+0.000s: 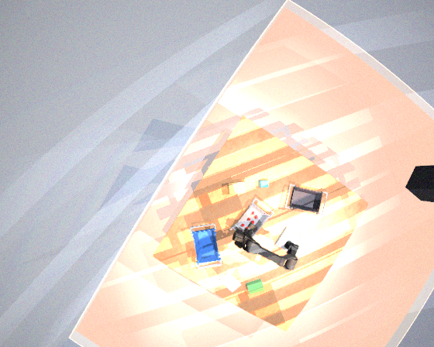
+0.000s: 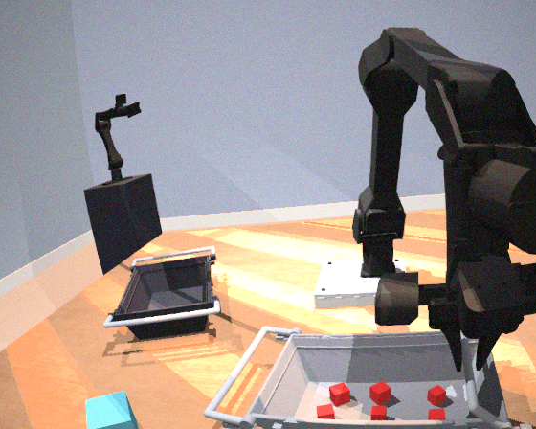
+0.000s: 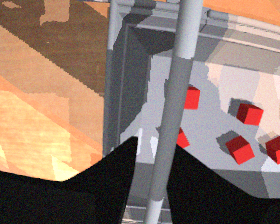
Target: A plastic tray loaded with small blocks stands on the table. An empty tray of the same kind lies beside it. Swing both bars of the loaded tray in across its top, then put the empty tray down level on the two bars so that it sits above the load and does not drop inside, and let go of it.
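Right now the dark tray is 280 mm behind my gripper tip, 460 mm to the right of it and 20 mm below it. Round my gripper tip: cyan cube (60 mm ahead, 380 mm to the right, 40 mm below); white flat piece (170 mm behind, 410 mm to the left, 60 mm below); tan block (220 mm ahead, 240 mm to the right, 30 mm below).
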